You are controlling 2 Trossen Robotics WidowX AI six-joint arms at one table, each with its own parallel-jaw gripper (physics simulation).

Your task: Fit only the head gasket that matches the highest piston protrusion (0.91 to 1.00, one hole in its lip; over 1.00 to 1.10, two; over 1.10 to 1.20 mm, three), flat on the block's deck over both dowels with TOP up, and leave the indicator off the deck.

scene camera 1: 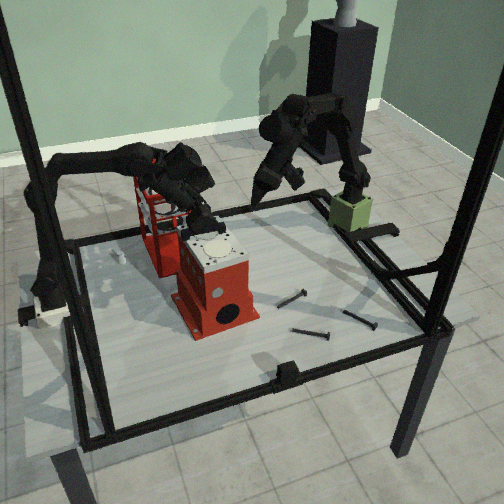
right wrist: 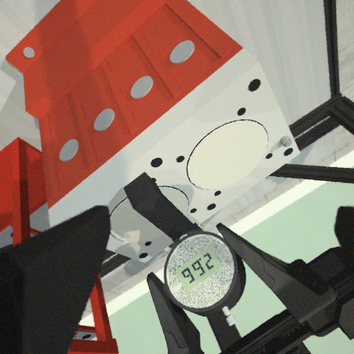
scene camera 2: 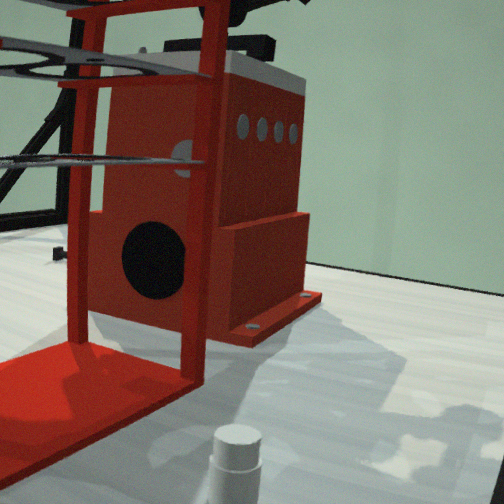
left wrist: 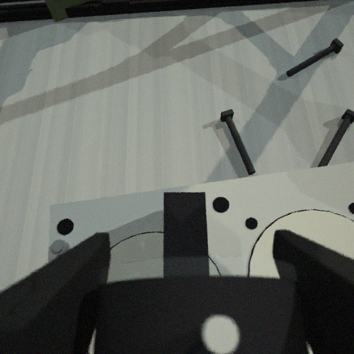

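Observation:
My left gripper (scene camera 1: pixel 200 237) (left wrist: pixel 192 243) (right wrist: pixel 183 250) is shut on the round body of the dial indicator (scene camera 2: pixel 195 45) (left wrist: pixel 185 220) (right wrist: pixel 200 272). The indicator's black bar lies over the grey deck (scene camera 1: pixel 235 257) (right wrist: pixel 270 107), above the piston nearer the rack; I cannot tell whether it touches. Its display is upside down, perhaps 2.66. The block (scene camera 1: pixel 230 295) (scene camera 2: pixel 260 185) (right wrist: pixel 100 75) is red. One dowel (left wrist: pixel 59 247) and another dowel (right wrist: pixel 285 141) stand on the deck. Gaskets (scene camera 2: pixel 140 65) are in the red rack (scene camera 1: pixel 157 250) (scene camera 2: pixel 195 300); their lip holes are unclear. My right gripper (scene camera 1: pixel 256 198) is open, empty.
Three dark bolts (scene camera 1: pixel 292 298) (scene camera 1: pixel 360 320) (scene camera 1: pixel 311 333) lie right of the block. A small pale cylinder (scene camera 1: pixel 120 257) (scene camera 2: pixel 236 480) stands left of the rack in scene camera 1. A black frame (scene camera 1: pixel 200 408) borders the table, with uprights at the sides.

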